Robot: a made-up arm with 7 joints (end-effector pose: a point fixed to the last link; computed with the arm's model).
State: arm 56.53 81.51 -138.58 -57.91 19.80 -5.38 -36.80
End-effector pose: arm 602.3 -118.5 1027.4 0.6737 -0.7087 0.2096 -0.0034
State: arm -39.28 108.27 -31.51 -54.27 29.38 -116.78 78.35
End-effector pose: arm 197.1 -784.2 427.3 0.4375 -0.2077 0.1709 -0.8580
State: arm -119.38 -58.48 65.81 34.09 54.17 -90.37 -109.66
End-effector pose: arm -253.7 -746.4 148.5 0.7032 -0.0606 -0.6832 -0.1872
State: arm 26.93 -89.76 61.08 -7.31 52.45 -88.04 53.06
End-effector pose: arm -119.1 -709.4 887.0 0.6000 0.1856 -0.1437 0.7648
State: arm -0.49 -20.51 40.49 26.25 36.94 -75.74 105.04
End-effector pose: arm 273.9 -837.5 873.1 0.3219 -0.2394 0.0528 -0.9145
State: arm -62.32 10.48 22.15 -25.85 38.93 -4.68 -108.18
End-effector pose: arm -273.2 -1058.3 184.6 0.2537 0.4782 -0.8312 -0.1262
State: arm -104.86 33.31 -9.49 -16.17 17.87 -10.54 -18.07
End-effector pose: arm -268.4 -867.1 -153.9 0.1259 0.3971 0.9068 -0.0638
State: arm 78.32 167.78 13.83 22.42 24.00 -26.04 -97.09
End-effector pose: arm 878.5 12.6 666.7 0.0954 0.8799 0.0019 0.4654
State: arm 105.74 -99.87 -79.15 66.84 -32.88 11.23 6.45
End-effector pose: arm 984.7 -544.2 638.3 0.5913 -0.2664 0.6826 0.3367
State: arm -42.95 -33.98 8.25 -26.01 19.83 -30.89 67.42
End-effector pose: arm -607.1 -588.7 24.1 0.3896 -0.7310 -0.3682 0.4222
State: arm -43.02 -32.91 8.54 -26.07 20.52 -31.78 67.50
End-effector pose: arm -599.2 -605.3 23.5 0.3776 -0.7272 -0.3772 0.4317
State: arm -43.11 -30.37 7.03 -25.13 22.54 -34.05 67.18
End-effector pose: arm -582.0 -633.2 26.4 0.3629 -0.7070 -0.4053 0.4519
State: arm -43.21 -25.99 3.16 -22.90 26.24 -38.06 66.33
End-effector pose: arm -550.6 -672.1 33.6 0.3444 -0.6625 -0.4553 0.4850
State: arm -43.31 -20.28 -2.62 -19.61 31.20 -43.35 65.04
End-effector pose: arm -505.6 -713.0 43.5 0.3222 -0.5939 -0.5171 0.5254
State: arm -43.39 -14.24 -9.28 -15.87 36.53 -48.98 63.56
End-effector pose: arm -454.0 -744.6 52.5 0.2994 -0.5105 -0.5762 0.5637
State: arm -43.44 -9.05 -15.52 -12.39 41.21 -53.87 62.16
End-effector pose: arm -407.9 -761.3 58.0 0.2808 -0.4299 -0.6218 0.5914
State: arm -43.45 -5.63 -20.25 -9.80 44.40 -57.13 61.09
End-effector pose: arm -378.4 -765.0 59.5 0.2713 -0.3707 -0.6501 0.6053
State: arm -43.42 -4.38 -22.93 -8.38 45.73 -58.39 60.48
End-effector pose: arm -369.5 -761.2 58.8 0.2734 -0.3429 -0.6629 0.6068
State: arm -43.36 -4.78 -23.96 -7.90 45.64 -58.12 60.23
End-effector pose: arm -376.0 -753.9 57.2 0.2841 -0.3404 -0.6655 0.6004
